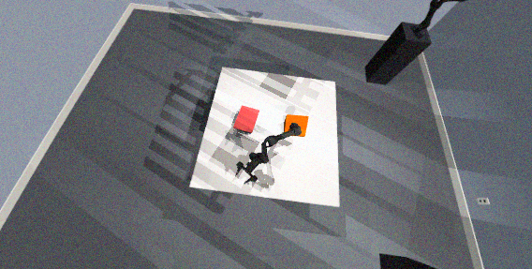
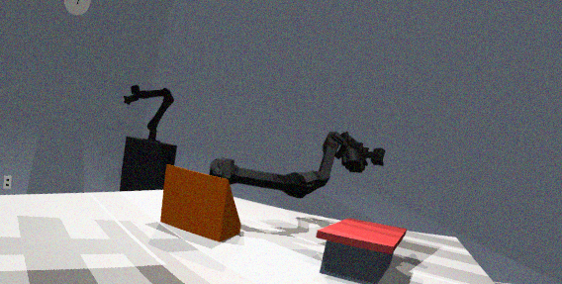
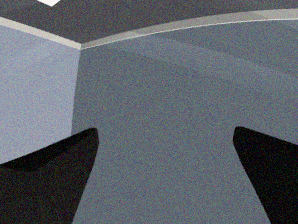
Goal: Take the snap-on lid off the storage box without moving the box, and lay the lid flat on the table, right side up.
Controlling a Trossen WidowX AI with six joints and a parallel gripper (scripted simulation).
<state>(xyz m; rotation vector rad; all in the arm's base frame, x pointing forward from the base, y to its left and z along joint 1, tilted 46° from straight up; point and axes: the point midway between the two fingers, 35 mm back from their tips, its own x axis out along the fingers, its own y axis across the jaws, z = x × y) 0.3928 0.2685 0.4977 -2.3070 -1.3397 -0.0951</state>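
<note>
The red lid lies 60 mm ahead of my gripper tip, 570 mm to the right of it and 170 mm below it. Round my gripper tip: storage box 60 mm ahead, 570 mm to the right, 220 mm below.
</note>
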